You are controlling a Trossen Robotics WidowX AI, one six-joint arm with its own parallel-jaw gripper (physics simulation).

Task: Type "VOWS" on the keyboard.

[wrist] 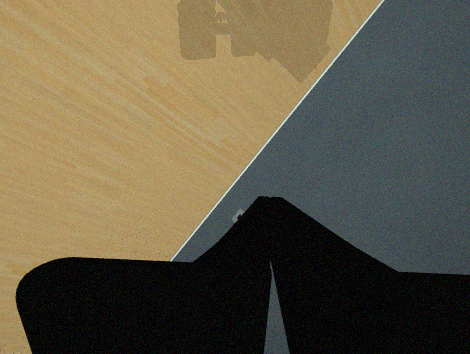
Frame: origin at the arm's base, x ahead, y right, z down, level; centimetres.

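Seen in the pictures: gripper, between the fingertips: [268, 208].
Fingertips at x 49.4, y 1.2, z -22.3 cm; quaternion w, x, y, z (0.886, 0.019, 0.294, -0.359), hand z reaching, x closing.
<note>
A point is followed by its place in that frame.
My gripper [268, 208] @(x 49.4, y 1.2, z -22.3 cm) is a black silhouette at the bottom of the wrist view. Its two fingertips meet, so it is shut, with nothing between them. A thin wedge-shaped gap shows lower down between the fingers. The fingertips stand in front of a blue-grey surface. The keyboard does not show in the wrist view. How high the fingertips are above what lies below them, I cannot tell.
A wooden surface [100, 125] @(x 57.0, y 10.4, z 14.8 cm) fills the left, with a shadow at its top. A blue-grey surface [380, 135] fills the right, with a thin pale edge running diagonally between them. A small pale piece [237, 216] is partly hidden behind the left finger.
</note>
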